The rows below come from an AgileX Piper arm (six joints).
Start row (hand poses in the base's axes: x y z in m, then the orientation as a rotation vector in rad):
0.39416, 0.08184, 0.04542, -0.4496, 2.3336, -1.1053
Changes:
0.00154, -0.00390, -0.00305, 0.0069, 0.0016, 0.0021
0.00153, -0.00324, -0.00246, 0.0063, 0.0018, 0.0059
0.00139, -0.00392, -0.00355, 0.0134, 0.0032, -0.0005
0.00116, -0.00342, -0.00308, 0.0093, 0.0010, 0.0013
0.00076, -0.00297, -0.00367, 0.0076, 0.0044, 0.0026
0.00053, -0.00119, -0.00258, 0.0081, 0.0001, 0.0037
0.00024, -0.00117, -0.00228, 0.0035, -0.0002, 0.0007
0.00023, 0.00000, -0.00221, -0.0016, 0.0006, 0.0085
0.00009, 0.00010, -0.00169, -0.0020, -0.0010, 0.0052
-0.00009, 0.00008, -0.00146, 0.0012, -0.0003, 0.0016
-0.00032, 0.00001, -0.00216, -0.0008, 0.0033, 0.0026
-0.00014, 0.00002, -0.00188, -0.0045, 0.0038, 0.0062
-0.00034, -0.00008, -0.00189, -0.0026, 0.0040, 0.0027
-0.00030, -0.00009, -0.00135, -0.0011, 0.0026, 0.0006
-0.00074, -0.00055, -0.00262, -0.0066, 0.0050, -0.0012
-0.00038, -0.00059, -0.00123, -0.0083, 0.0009, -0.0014
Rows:
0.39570, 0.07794, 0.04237, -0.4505, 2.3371, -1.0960
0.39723, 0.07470, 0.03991, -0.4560, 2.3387, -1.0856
0.39862, 0.07078, 0.03636, -0.4525, 2.3476, -1.0695
0.39978, 0.06736, 0.03328, -0.4512, 2.3519, -1.0576
0.40054, 0.06439, 0.02961, -0.4541, 2.3578, -1.0472
0.40107, 0.06320, 0.02703, -0.4554, 2.3596, -1.0356
0.40131, 0.06203, 0.02475, -0.4548, 2.3606, -1.0310
0.40154, 0.06203, 0.02254, -0.4654, 2.3566, -1.0291
0.40163, 0.06213, 0.02085, -0.4714, 2.3525, -1.0292
0.40154, 0.06221, 0.01939, -0.4726, 2.3520, -1.0270
0.40122, 0.06222, 0.01723, -0.4779, 2.3534, -1.0268
0.40108, 0.06224, 0.01535, -0.4890, 2.3520, -1.0294
0.40074, 0.06216, 0.01346, -0.4955, 2.3532, -1.0313
0.40044, 0.06207, 0.01211, -0.4982, 2.3547, -1.0323
0.39970, 0.06152, 0.00949, -0.5025, 2.3570, -1.0408
0.39932, 0.06093, 0.00826, -0.5046, 2.3551, -1.0516

